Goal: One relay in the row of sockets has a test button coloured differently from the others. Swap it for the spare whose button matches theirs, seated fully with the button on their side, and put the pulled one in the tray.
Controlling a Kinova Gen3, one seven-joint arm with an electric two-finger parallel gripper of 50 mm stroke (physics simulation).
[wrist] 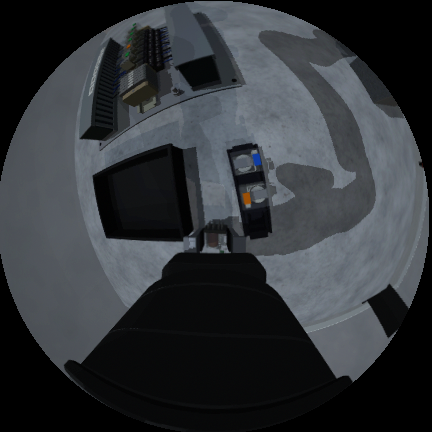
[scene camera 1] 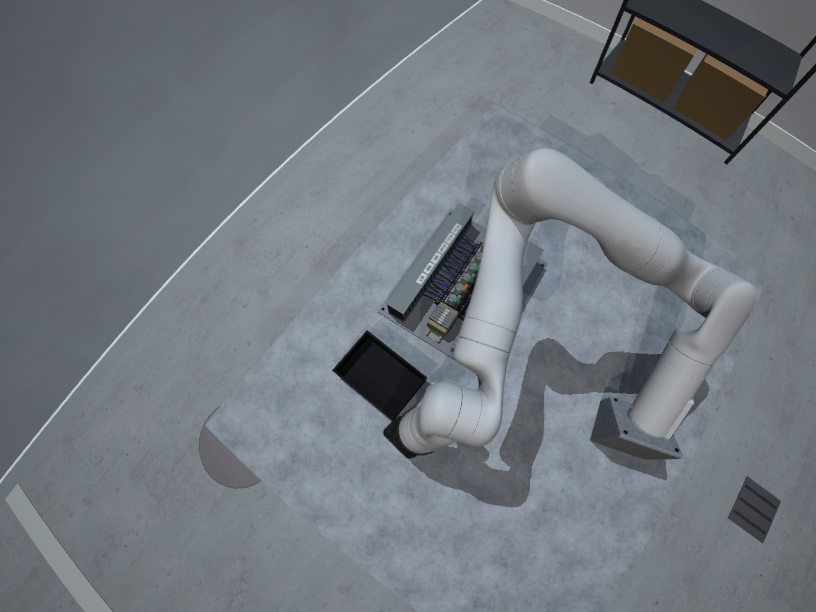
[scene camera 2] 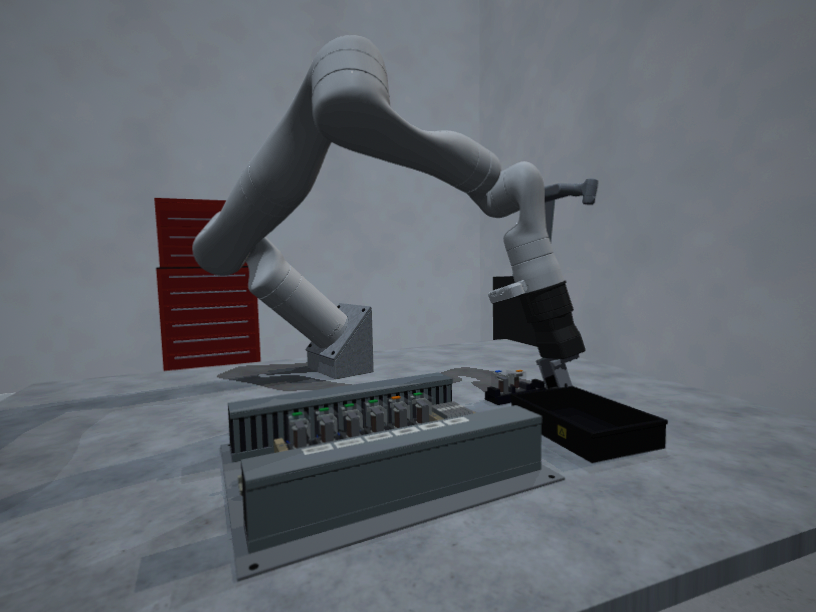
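Pixels of known places: gripper, fingertip midpoint: [wrist: 215, 235]; arm's base, origin of the base link: [scene camera 1: 647, 423] [scene camera 2: 332, 331].
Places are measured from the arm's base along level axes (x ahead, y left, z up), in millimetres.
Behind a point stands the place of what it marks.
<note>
My gripper [scene camera 2: 554, 374] [wrist: 215, 235] {x 427, y 242, z -80 mm} is shut on a relay [wrist: 214, 239] {x 425, y 242, z -66 mm} between the black tray [scene camera 2: 622, 444] {x 606, y 140, z -73 mm} [wrist: 182, 200] {x 451, y 187, z -68 mm} [scene camera 1: 378, 376] {x 533, y 165, z -84 mm} and the spare holder [scene camera 2: 498, 397] {x 385, y 144, z -75 mm} [wrist: 258, 221] {x 369, y 236, z -85 mm}. Its dark pins point away from the gripper body in the wrist view, and a bit of green shows near the fingers; the rest is hidden. The tray is empty. The holder carries a blue-button relay [scene camera 2: 499, 382] {x 377, y 154, z -54 mm} [wrist: 244, 163] {x 373, y 166, z -41 mm} and an orange-button relay [scene camera 2: 519, 381] {x 384, y 191, z -56 mm} [wrist: 258, 194] {x 367, y 195, z -41 mm}; its third place is empty. In the socket row, one orange-button relay [scene camera 2: 397, 409] {x 483, y -88, z -26 mm} stands among several green-button relays [scene camera 2: 324, 426] {x 478, y -174, z -30 mm}.
Grey wire ducts [scene camera 2: 395, 474] {x 577, y -140, z -50 mm} [wrist: 102, 95] {x 542, y -35, z -46 mm} run along both sides of the socket row on a mounting plate [scene camera 2: 395, 527] {x 599, y -152, z -85 mm}. A terminal block [scene camera 1: 442, 318] {x 472, y -3, z -41 mm} [wrist: 137, 85] {x 466, y 12, z -47 mm} stands at the row's end nearest the tray. The arm covers part of the plate in scene camera 1.
</note>
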